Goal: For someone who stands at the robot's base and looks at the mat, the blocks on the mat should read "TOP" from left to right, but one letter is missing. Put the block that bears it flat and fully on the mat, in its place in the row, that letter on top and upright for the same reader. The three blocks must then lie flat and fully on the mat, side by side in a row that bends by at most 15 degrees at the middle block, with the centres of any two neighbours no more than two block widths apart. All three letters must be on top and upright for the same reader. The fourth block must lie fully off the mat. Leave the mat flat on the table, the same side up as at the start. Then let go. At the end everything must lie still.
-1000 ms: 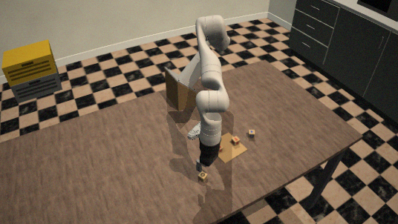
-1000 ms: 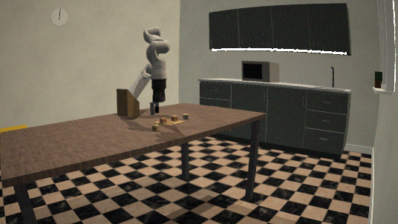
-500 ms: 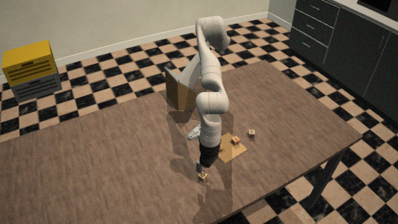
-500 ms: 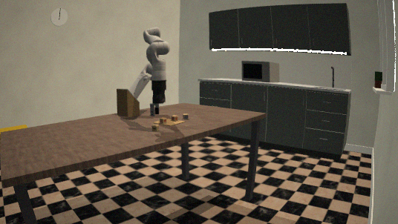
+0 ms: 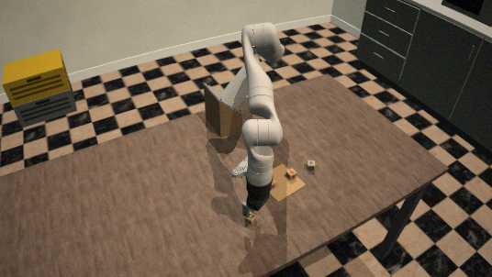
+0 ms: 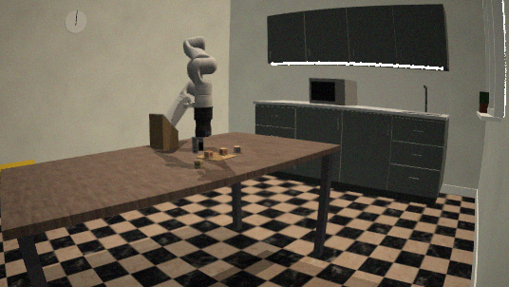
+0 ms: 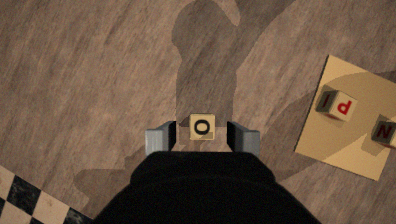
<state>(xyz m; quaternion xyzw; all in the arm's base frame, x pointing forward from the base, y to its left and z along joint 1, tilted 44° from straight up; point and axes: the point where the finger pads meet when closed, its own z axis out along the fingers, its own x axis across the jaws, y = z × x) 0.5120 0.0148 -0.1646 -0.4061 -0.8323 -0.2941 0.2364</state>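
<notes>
Now: hand 7 cm above the O block. From my hand the other things lie so: tan mat: 13 cm behind, 17 cm to the left, 8 cm below.
</notes>
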